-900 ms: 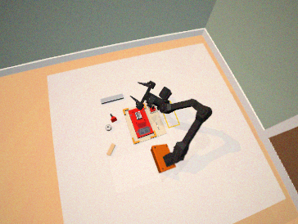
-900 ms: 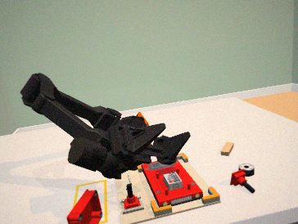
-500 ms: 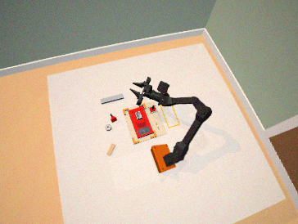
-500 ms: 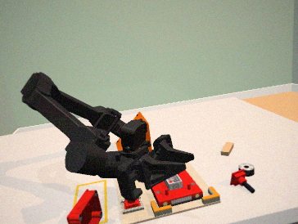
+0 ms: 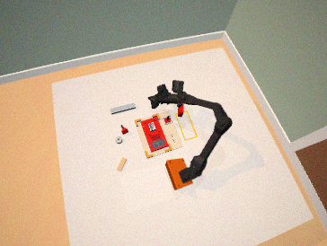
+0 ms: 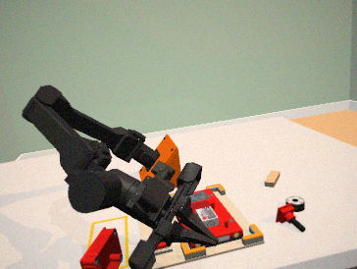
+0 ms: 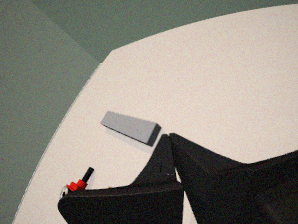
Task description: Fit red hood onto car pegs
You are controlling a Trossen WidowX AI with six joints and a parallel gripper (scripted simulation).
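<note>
Now: gripper tip 110 mm past the red hood, 180 mm to the left of it and 50 mm above it. Round my gripper tip: grey bar 20 mm ahead, 160 mm to the left, 80 mm below; then wooden block 310 mm behind, 270 mm to the left, 80 mm below; then grey engine block 170 mm behind, 40 mm to the left, 60 mm below.
</note>
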